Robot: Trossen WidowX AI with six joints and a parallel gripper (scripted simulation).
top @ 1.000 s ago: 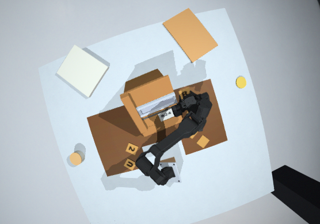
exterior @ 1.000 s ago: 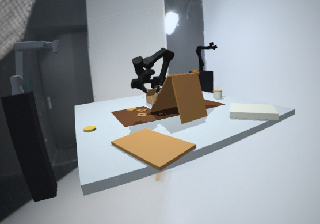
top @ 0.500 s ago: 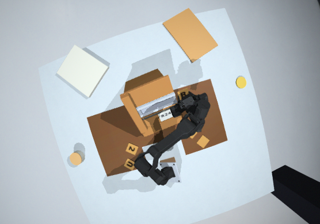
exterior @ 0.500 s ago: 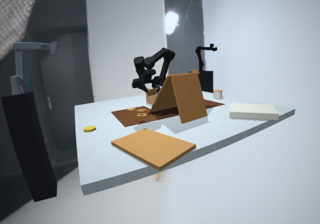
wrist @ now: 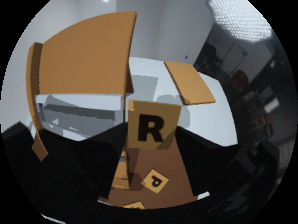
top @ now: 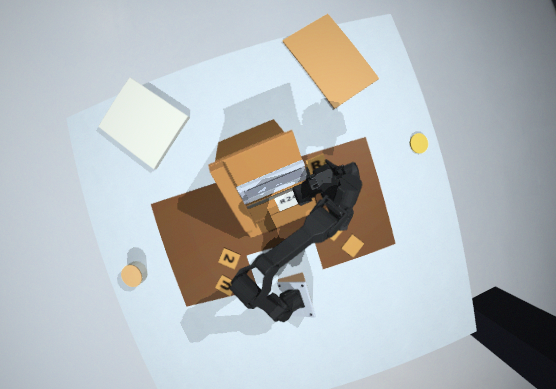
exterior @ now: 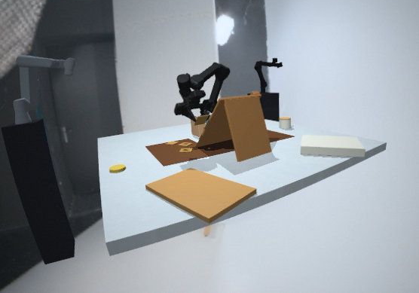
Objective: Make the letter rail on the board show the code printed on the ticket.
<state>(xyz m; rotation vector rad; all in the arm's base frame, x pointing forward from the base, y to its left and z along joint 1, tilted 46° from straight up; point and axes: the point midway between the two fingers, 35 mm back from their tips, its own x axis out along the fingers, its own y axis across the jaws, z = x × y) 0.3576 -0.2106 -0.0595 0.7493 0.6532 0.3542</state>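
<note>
Right now my gripper tip is 70 mm past the white ticket, 110 mm to the right of it and 80 mm above it. Also, from my gripper tip: brown mat: 180 mm behind, 180 mm to the left, 160 mm below; then orange slab: 330 mm ahead, 190 mm to the right, 150 mm below; then cream slab: 330 mm ahead, 500 mm to the left, 140 mm below.
</note>
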